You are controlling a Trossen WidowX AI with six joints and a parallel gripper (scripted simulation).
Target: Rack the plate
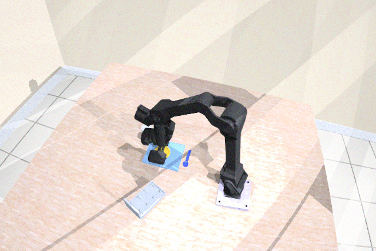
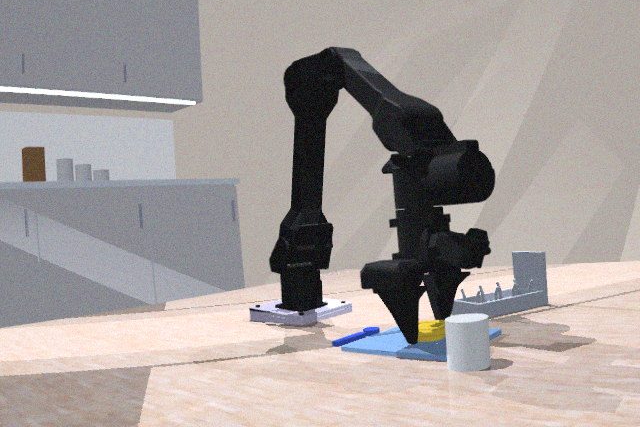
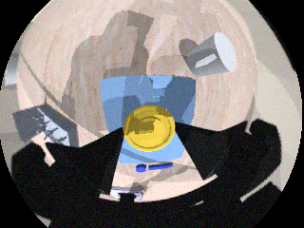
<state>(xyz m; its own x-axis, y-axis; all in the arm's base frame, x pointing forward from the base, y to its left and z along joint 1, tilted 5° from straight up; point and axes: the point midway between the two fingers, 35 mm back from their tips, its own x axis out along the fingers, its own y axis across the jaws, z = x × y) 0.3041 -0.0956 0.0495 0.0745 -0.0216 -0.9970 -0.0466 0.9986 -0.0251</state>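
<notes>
My gripper tip is 21 cm to the right of the grey dish rack and 2 cm below it. From my gripper tip the other things lie so: white cup (10 cm ahead, 8 cm to the right, 2 cm above); blue spoon (10 cm behind); yellow plate (1 cm above).
</notes>
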